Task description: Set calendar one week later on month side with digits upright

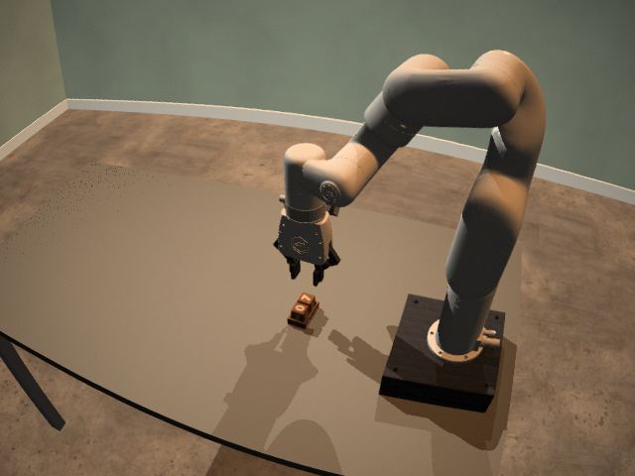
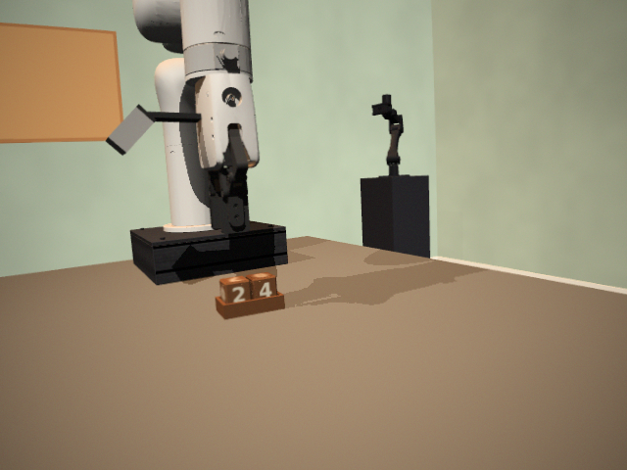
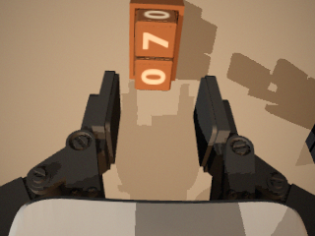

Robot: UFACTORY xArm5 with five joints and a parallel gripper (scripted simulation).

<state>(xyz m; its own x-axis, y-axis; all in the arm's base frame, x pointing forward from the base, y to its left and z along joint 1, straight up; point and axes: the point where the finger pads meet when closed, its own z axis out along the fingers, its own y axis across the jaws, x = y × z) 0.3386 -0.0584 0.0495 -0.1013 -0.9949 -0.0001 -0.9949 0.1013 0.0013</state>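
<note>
Now: the brown tray 11 cm below my hand and 2 cm to the left of it.
</note>
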